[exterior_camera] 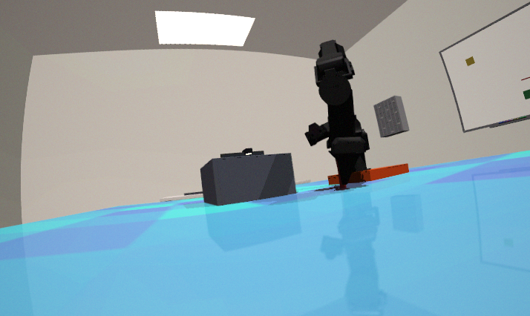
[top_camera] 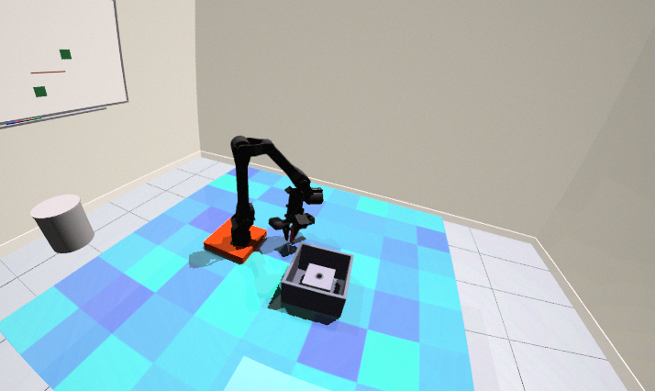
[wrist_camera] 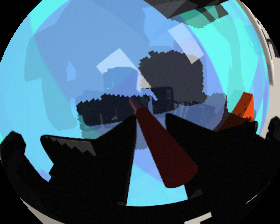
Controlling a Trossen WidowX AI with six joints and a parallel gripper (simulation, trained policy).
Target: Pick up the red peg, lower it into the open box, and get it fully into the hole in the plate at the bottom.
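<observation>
Now: the red peg 3 cm above my gripper tip and 1 cm ahead of it. Round my gripper tip: dark grey box (20 cm to the right, 14 cm ahead, 2 cm above).
</observation>
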